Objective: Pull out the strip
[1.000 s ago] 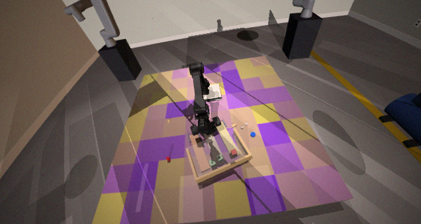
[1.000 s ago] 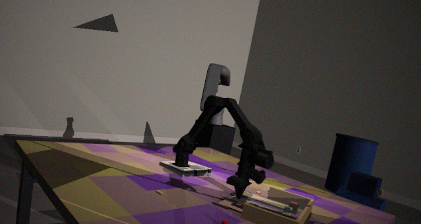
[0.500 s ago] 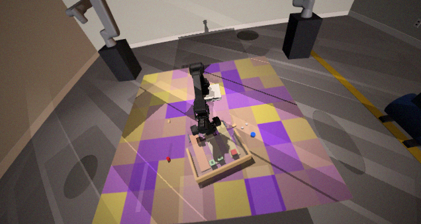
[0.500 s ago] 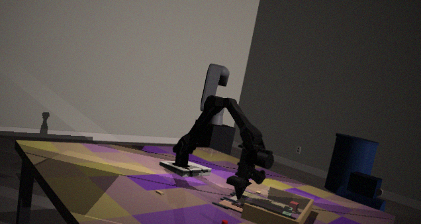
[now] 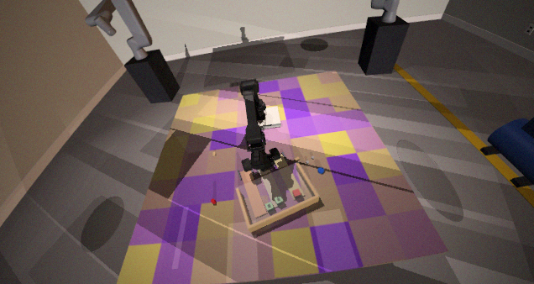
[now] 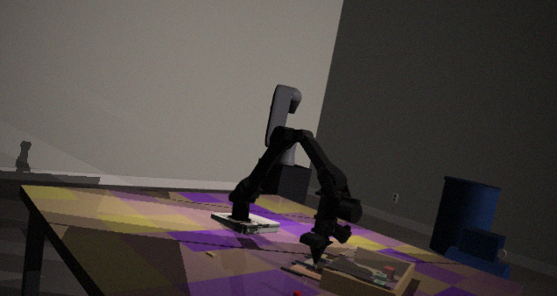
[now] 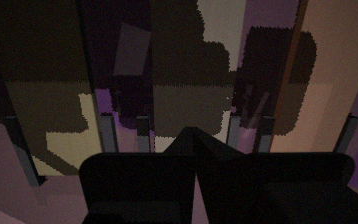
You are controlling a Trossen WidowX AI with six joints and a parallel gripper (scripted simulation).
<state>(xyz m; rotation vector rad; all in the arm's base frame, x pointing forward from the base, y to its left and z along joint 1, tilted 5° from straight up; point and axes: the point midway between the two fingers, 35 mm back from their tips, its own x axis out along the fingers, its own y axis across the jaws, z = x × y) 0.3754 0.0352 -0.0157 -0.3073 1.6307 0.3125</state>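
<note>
Now: gripper tip 90 mm short of the pale strip and 30 mm to the right of it. The rest, counted from my gripper tip: blue block: 30 mm ahead, 290 mm to the left; red block: 180 mm ahead, 230 mm to the right, 10 mm above.
</note>
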